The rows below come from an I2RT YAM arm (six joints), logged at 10 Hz.
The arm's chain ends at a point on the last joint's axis. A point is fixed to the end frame.
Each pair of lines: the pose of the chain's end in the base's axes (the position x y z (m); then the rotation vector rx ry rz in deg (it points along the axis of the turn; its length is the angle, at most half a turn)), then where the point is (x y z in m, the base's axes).
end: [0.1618, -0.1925, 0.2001, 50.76, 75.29, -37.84]
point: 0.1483 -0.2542 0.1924
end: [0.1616, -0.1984, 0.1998, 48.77, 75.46, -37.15]
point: 0.1499 -0.2606 0.1932
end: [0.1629, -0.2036, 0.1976, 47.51, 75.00, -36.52]
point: 0.1524 -0.2661 0.1917
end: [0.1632, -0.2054, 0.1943, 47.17, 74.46, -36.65]
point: 0.1528 -0.2680 0.1889
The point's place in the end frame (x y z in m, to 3 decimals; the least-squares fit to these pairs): 0.001 -0.045 0.045
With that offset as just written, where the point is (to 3 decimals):
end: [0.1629, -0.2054, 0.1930, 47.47, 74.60, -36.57]
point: 0.152 -0.268 0.187
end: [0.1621, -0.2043, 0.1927, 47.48, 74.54, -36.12]
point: 0.152 -0.267 0.187
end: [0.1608, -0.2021, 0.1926, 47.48, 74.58, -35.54]
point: 0.151 -0.265 0.186
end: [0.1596, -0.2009, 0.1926, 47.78, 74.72, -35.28]
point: 0.150 -0.263 0.186
